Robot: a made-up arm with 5 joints.
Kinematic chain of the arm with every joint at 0, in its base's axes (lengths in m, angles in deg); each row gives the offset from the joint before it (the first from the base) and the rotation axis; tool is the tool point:
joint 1: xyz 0 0 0.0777 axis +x
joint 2: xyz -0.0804 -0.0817 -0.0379 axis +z
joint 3: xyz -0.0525 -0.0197 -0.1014 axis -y
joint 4: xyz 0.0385 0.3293 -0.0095 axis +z
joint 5: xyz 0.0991 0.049 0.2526 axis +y
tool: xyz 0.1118 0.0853 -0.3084
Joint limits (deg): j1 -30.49..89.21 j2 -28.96..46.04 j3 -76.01..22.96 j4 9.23..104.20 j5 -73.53..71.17
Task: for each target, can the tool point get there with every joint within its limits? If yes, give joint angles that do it. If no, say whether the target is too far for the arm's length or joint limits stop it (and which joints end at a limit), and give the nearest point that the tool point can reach.
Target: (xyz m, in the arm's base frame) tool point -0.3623 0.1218 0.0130
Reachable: yes | joints -13.50 30.11 -55.95 44.95 59.32
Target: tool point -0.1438 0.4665 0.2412
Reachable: yes | joints 48.26 -0.05 -43.82 43.01 9.93
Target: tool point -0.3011 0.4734 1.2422
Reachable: no: too far | nearest point -0.2129 0.2948 0.7441 | short by 0.536 m
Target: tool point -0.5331 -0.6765 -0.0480
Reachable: no: joint limits stop it (at a limit: joint 1, joint 2, joint 3, joint 5) | nearest point -0.3901 -0.1443 -0.0275 | short by 0.551 m
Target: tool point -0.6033 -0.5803 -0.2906
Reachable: no: joint limits stop it (at a limit: joint 1, joint 2, joint 3) | nearest point -0.4341 -0.1244 -0.0468 | short by 0.544 m
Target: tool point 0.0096 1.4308 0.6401
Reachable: no: too far | nearest point -0.0344 0.6894 0.3487 | short by 0.798 m
